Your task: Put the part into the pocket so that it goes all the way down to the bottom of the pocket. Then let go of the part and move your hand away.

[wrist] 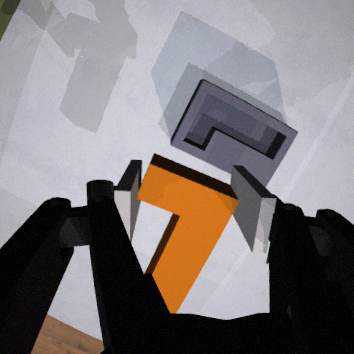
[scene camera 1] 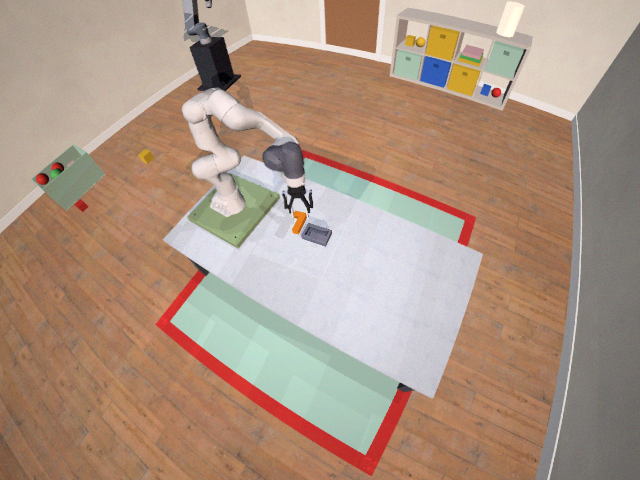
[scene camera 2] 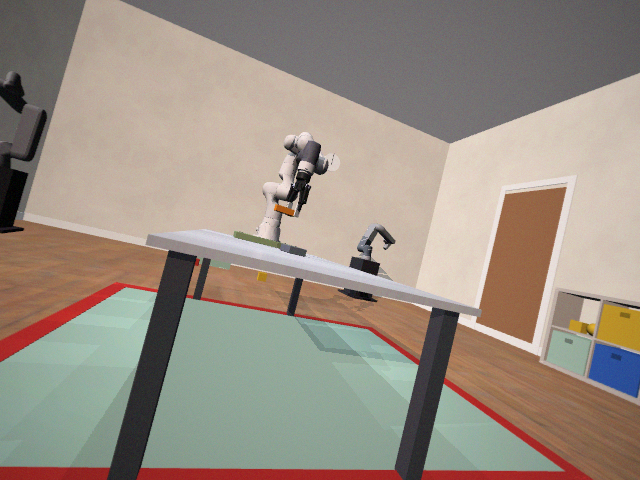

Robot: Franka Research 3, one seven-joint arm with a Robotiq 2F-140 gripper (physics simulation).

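An orange L-shaped part (scene camera 1: 299, 222) (scene camera 2: 284, 210) (wrist: 192, 220) is held by its short arm between the pads of my gripper (scene camera 1: 301, 212) (scene camera 2: 293, 210) (wrist: 185, 182). The gripper is shut on it. In scene camera 2 the part hangs well above the table. The grey block with the L-shaped pocket (scene camera 1: 316, 234) (scene camera 2: 293, 249) (wrist: 232, 159) lies on the table. In the wrist view the block is beyond the part, up and to the right, and its pocket shows open with the dark floor visible. The part's lower side is hidden in the wrist view.
The light grey table (scene camera 1: 372, 289) (scene camera 2: 232, 257) carries the block. The arm's green base plate (scene camera 1: 242, 227) (scene camera 2: 253, 238) is on the table, left of the block in scene camera 1. A shelf unit (scene camera 1: 465, 23) and a second arm on a black pedestal (scene camera 1: 212, 63) (scene camera 2: 364, 265) stand away from the table.
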